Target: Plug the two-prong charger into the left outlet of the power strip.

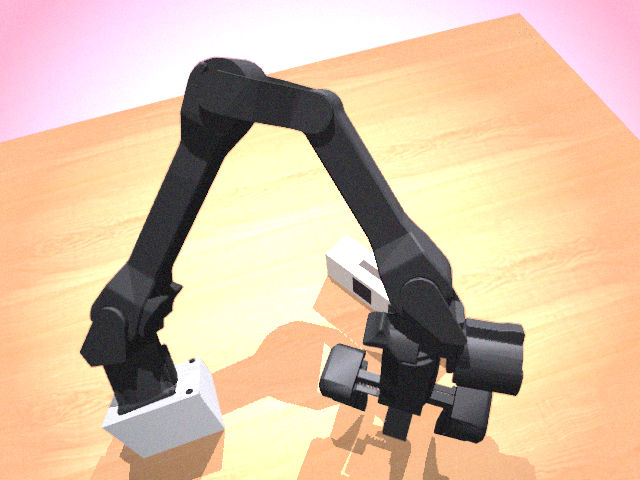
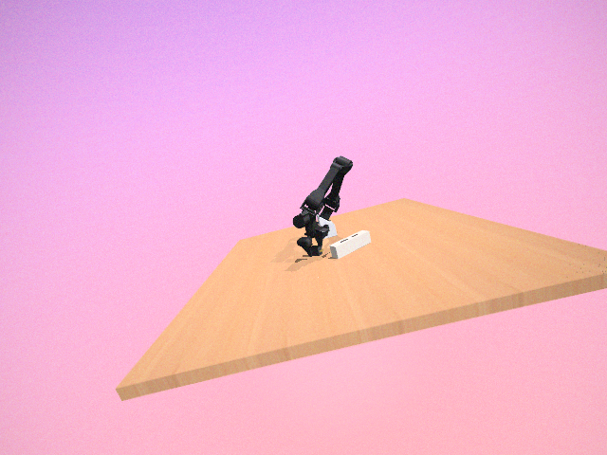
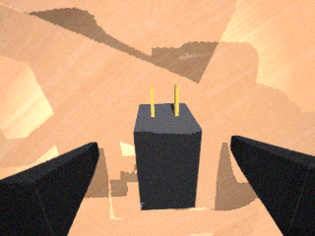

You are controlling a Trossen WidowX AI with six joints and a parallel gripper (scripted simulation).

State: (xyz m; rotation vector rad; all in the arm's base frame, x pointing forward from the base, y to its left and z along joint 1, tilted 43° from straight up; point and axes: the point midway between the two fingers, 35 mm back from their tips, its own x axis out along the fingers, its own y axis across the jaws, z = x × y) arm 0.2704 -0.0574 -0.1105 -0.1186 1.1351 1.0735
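My gripper tip is now 1 cm short of the grey charger, 1 cm to the right of it and 1 cm below it.
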